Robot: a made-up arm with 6 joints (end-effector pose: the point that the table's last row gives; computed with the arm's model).
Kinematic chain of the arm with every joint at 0, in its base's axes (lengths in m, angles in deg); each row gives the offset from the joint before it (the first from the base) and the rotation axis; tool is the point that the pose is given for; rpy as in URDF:
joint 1: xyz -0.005 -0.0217 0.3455 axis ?
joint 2: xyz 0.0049 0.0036 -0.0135 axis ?
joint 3: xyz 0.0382 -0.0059 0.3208 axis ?
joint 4: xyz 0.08 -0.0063 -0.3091 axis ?
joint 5: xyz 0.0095 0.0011 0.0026 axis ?
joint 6: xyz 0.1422 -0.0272 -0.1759 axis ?
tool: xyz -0.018 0.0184 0.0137 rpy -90 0 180
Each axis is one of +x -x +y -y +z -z.
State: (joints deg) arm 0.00 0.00 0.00 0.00 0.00 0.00
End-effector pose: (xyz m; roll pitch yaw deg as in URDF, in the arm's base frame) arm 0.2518 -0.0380 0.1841 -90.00 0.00 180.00
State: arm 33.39 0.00 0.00 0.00 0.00 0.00
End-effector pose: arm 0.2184 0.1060 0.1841 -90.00 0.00 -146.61
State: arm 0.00 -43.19 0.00 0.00 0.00 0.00
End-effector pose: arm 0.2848 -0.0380 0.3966 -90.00 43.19 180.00
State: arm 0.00 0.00 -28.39 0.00 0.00 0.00
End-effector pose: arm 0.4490 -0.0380 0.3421 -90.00 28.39 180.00
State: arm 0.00 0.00 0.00 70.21 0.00 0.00
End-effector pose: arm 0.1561 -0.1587 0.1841 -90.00 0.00 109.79
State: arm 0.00 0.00 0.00 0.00 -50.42 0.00
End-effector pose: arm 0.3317 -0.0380 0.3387 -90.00 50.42 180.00
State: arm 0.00 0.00 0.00 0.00 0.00 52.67
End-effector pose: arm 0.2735 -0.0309 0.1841 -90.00 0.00 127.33
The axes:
joint 1: +z
joint 2: +y
joint 3: +y
joint 4: -z
joint 5: +y
joint 6: -z

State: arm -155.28 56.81 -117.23 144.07 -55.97 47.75
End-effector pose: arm -0.5049 -0.0978 0.2497 -112.39 -21.57 -179.30
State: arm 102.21 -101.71 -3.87 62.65 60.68 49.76
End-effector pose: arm -0.0838 0.1274 0.4914 -164.17 -21.21 -120.45
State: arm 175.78 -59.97 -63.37 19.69 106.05 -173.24
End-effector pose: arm -0.1601 -0.0219 0.6571 -70.80 -15.99 174.69
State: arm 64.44 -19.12 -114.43 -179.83 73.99 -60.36
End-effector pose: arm 0.0333 0.1134 1.1080 65.56 13.11 -178.68
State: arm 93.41 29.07 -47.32 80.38 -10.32 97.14
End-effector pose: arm 0.1753 0.4184 0.2111 -101.10 -19.51 96.16
